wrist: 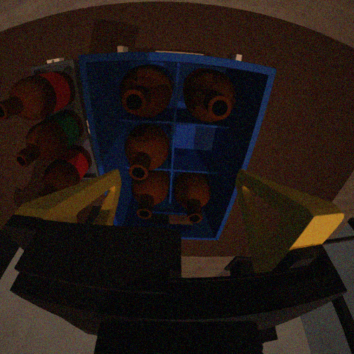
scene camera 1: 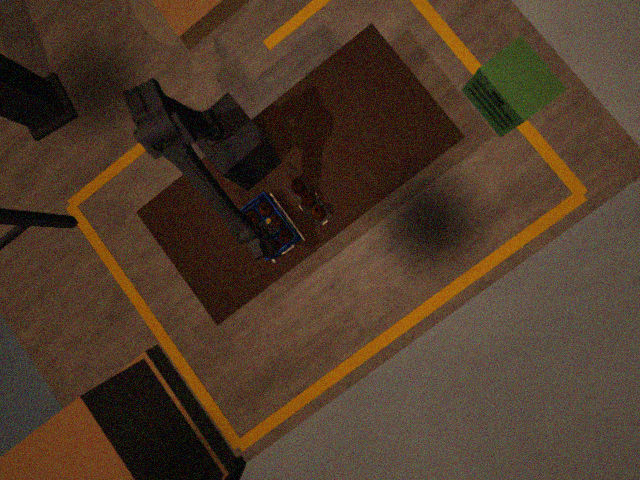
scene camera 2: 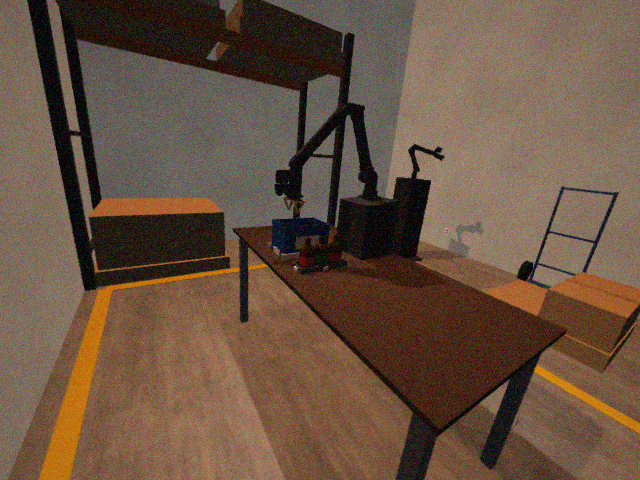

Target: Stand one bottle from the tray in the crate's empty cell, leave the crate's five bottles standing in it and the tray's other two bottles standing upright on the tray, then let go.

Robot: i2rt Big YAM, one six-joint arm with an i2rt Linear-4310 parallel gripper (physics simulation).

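Where they show: gripper, fingertip midpoint: (scene camera 2: pixel 293 211); arm's base, link origin: (scene camera 1: pixel 215 132) (scene camera 2: pixel 369 198).
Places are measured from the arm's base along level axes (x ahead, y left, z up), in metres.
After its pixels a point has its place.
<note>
The blue crate (scene camera 1: pixel 283 215) @(x 0.401, y 0.051, z -0.235 m) (scene camera 2: pixel 284 238) @(x 0.542, y 0.054, z -0.213 m) (wrist: pixel 175 58) has six cells. Five brown bottles stand in it: two far ones (wrist: pixel 147 85) (wrist: pixel 207 90), one middle-left (wrist: pixel 147 142) and two near ones (wrist: pixel 151 189) (wrist: pixel 192 192). The middle-right cell (wrist: pixel 195 155) is empty. The grey tray (scene camera 2: pixel 310 269) @(x 0.468, y 0.260, z -0.309 m) (wrist: pixel 79 100) is left of the crate in the wrist view, with three upright bottles: red-labelled (wrist: pixel 55 92), green-labelled (wrist: pixel 65 129) and red-labelled (wrist: pixel 72 167). My gripper (scene camera 2: pixel 295 210) @(x 0.469, y -0.041, z -0.089 m) (wrist: pixel 178 175) is open and empty, above the crate. The arm hides part of the crate in scene camera 1.
Crate and tray stand close together on the brown table (scene camera 1: pixel 387 103) @(x 0.135, y 0.819, z -0.324 m) (scene camera 2: pixel 413 320) @(x 0.255, y 0.735, z -0.324 m), near one long edge. The dark arm pedestal (scene camera 2: pixel 364 227) @(x 0.123, y 0.164, z -0.135 m) stands on the opposite side. A second small arm on a tall pedestal (scene camera 2: pixel 410 217), a pallet rack (scene camera 2: pixel 347 93) and cartons (scene camera 2: pixel 157 237) are beyond the table.
</note>
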